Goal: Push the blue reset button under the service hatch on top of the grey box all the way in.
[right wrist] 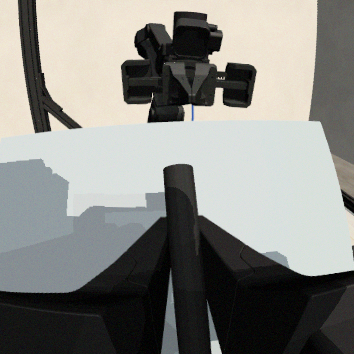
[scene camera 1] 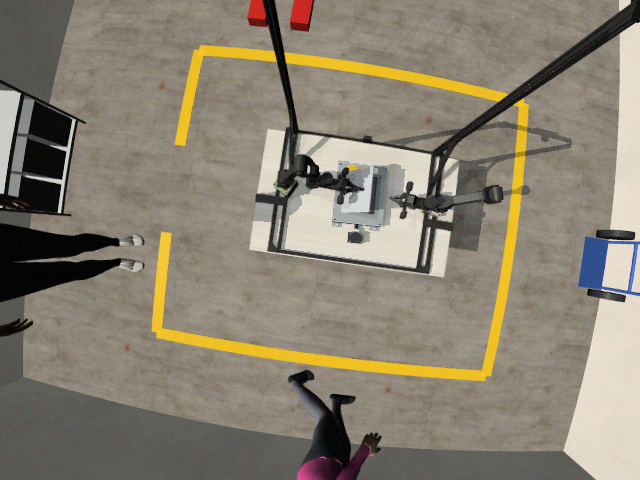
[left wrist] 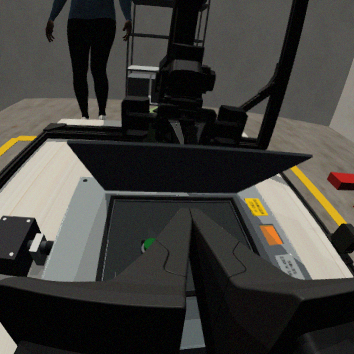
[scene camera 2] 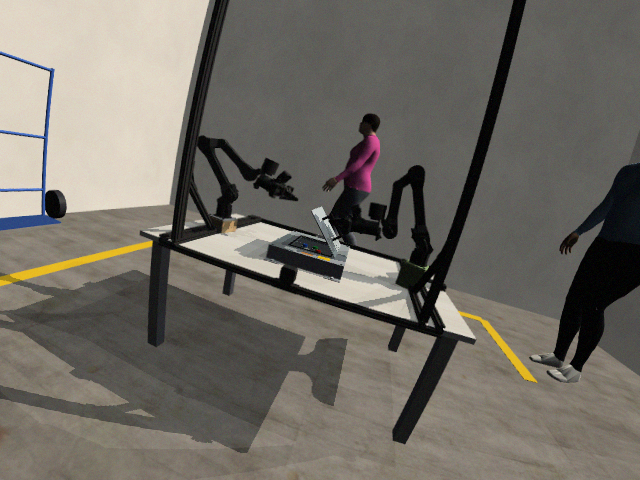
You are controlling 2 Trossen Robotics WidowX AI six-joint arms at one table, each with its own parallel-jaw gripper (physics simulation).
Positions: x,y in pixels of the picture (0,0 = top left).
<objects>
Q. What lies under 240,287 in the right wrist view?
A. The right gripper.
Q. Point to a service hatch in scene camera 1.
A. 359,201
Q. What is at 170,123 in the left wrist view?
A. The right gripper.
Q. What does the left gripper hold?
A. Nothing.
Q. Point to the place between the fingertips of the left gripper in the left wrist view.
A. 187,216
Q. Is the left gripper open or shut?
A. Shut.
</objects>
